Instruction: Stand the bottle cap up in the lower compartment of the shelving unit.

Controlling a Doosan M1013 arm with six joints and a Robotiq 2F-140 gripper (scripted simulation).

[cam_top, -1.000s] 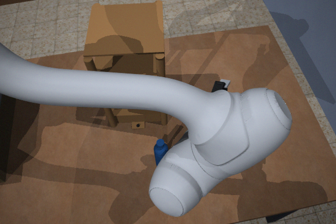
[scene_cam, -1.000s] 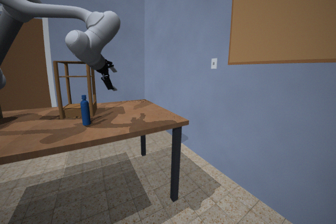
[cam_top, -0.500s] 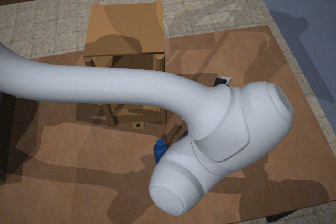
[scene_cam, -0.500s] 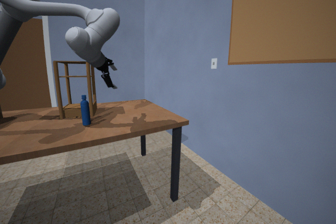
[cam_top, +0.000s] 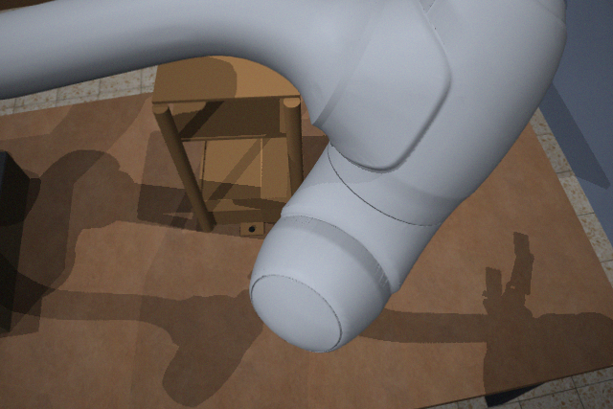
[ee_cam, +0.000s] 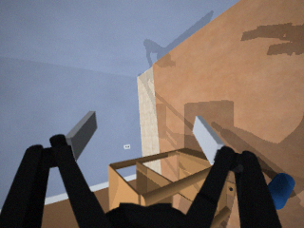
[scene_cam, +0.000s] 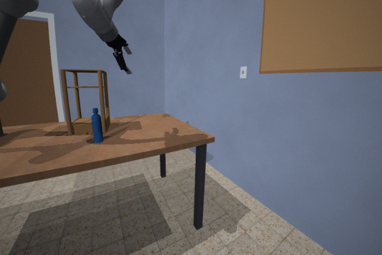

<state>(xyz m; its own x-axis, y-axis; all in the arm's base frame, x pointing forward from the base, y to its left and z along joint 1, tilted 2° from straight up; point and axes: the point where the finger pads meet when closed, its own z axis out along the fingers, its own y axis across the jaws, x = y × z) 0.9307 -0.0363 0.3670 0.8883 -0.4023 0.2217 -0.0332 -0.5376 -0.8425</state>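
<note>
The blue bottle lies 330 mm below my hand, 190 mm behind it and 70 mm to the right of it. The rest, counted from my hand: wooden shelving unit: 270 mm behind, 250 mm below, 210 mm to the left.
</note>
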